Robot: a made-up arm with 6 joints. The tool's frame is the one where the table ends. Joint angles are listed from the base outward.
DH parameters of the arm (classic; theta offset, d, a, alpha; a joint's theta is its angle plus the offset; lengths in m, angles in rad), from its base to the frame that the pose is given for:
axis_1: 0 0.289 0 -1.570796
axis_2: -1.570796 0 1.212 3.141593
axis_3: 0 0 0 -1.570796
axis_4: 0 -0.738 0 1.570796
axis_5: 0 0.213 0 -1.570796
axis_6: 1.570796 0 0 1.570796
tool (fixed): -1.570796 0 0 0
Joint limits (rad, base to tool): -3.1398..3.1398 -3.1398..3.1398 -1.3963..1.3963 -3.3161..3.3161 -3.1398..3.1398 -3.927..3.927
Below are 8 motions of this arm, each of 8 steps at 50 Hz.
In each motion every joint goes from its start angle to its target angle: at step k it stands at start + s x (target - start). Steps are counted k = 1, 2, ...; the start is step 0. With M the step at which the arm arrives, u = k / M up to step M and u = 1 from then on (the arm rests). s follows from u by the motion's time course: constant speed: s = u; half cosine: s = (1 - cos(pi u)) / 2; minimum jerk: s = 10 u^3 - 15 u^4 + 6 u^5.
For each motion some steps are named. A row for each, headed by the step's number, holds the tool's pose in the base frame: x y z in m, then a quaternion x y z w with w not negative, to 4 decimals.
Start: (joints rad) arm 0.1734 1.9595 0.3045 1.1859 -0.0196 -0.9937
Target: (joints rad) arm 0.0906 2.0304 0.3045 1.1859 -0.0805 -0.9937
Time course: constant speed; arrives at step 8
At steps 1, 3, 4, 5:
1: 1.2419 0.1233 -0.9334 -0.1335 0.7315 0.1168 0.6583
3: 1.2226 0.0944 -0.9553 -0.1310 0.7407 0.1055 0.6505
4: 1.2125 0.0803 -0.9661 -0.1297 0.7452 0.0999 0.6465
5: 1.2022 0.0664 -0.9768 -0.1283 0.7497 0.0944 0.6424

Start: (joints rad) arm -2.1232 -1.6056 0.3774 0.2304 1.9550 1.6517
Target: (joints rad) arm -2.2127 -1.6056 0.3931 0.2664 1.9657 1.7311
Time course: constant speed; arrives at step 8
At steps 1, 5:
1: 0.6549 1.4240 0.9025 0.4395 0.4779 0.0225 0.7602
5: 0.7236 1.3998 0.8982 0.4334 0.4651 0.0043 0.7719

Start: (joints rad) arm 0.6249 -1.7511 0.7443 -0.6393 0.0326 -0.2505
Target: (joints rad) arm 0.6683 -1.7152 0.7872 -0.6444 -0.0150 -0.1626
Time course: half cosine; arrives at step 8
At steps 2, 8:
2: -1.2769 -1.1451 0.6234 0.3981 -0.7773 0.4676 0.1366
8: -1.2408 -1.1966 0.6575 0.4005 -0.7827 0.4497 0.1571

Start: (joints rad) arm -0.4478 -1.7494 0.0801 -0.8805 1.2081 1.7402
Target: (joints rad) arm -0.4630 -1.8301 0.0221 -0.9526 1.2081 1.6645
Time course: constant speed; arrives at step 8
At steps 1, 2, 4, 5, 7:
1: -1.1584 0.4102 0.8173 0.0722 -0.7193 -0.6617 0.1988
2: -1.1557 0.4131 0.8056 0.0757 -0.7234 -0.6564 0.2002
4: -1.1500 0.4189 0.7821 0.0829 -0.7316 -0.6455 0.2031
5: -1.1470 0.4217 0.7704 0.0865 -0.7356 -0.6400 0.2045
7: -1.1408 0.4272 0.7470 0.0936 -0.7435 -0.6290 0.2072

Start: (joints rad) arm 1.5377 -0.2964 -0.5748 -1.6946 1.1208 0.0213
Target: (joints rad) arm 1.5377 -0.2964 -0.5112 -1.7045 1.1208 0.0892
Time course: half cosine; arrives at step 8
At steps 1, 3, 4, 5, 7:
1: -0.0165 0.2992 1.0437 0.5921 0.2033 0.0758 0.7761
3: -0.0168 0.3061 1.0550 0.5918 0.2025 0.0785 0.7763
4: -0.0171 0.3108 1.0632 0.5916 0.2019 0.0805 0.7764
5: -0.0173 0.3155 1.0713 0.5914 0.2013 0.0824 0.7765
7: -0.0177 0.3219 1.0829 0.5911 0.2004 0.0851 0.7766

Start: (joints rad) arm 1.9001 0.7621 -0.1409 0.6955 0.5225 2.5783
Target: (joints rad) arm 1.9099 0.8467 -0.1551 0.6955 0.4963 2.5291
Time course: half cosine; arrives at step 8
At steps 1, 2, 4, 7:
1: -0.2991 1.3794 0.6660 0.4235 0.8748 -0.1448 0.1854
2: -0.3015 1.3816 0.6522 0.4233 0.8730 -0.1511 0.1892
4: -0.3087 1.3877 0.6074 0.4228 0.8667 -0.1714 0.2015
7: -0.3176 1.3936 0.5486 0.4221 0.8576 -0.1975 0.2177

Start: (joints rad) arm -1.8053 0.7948 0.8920 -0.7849 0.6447 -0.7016
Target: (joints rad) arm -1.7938 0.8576 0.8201 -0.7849 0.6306 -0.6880
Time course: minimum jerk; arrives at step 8
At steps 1, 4, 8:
1: -0.5215 -1.5357 1.0572 0.1235 -0.7201 -0.5251 0.4365
4: -0.5172 -1.5567 0.9819 0.1447 -0.7027 -0.5484 0.4296
8: -0.5115 -1.5743 0.9039 0.1666 -0.6837 -0.5716 0.4220

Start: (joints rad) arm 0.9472 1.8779 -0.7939 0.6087 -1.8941 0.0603
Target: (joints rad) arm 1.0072 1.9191 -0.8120 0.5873 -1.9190 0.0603
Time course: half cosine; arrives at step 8
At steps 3, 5, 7, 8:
3: 0.4510 0.3436 -0.5226 0.5556 -0.5115 0.1779 0.6309
5: 0.4349 0.3396 -0.5254 0.5528 -0.4990 0.1909 0.6395
7: 0.4237 0.3365 -0.5272 0.5506 -0.4902 0.2002 0.6453
8: 0.4221 0.3361 -0.5274 0.5503 -0.4890 0.2015 0.6461

